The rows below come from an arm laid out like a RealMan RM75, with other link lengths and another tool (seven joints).
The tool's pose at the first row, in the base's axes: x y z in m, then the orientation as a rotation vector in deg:
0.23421 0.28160 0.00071 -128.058 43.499 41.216
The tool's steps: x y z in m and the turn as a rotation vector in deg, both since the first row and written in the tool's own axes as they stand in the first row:
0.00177 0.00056 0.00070 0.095 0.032 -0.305
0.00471 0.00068 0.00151 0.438 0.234 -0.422
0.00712 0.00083 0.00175 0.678 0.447 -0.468
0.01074 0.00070 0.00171 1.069 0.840 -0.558
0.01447 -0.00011 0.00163 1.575 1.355 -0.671
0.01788 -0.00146 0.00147 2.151 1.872 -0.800
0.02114 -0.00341 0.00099 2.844 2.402 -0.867
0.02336 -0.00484 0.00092 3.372 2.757 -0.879
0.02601 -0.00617 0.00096 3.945 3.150 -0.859
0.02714 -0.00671 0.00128 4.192 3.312 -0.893
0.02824 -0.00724 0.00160 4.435 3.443 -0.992
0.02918 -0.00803 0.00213 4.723 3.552 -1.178
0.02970 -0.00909 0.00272 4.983 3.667 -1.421
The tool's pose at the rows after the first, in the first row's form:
0.23484 0.28121 -0.00113 -128.059 43.177 40.985
0.23653 0.28080 -0.00364 -127.881 43.208 40.532
0.23800 0.28012 -0.00544 -127.785 43.305 40.157
0.24056 0.27903 -0.00776 -127.654 43.468 39.489
0.24367 0.27830 -0.00986 -127.483 43.684 38.621
0.24695 0.27794 -0.01147 -127.250 43.893 37.708
0.25062 0.27776 -0.01253 -126.899 44.201 36.751
0.25312 0.27789 -0.01338 -126.596 44.455 36.094
0.25581 0.27790 -0.01462 -126.261 44.771 35.389
0.25686 0.27810 -0.01535 -126.122 44.854 35.073
0.25788 0.27832 -0.01607 -125.985 44.845 34.763
0.25891 0.27889 -0.01670 -125.816 44.734 34.412
0.25981 0.27980 -0.01699 -125.687 44.555 34.043

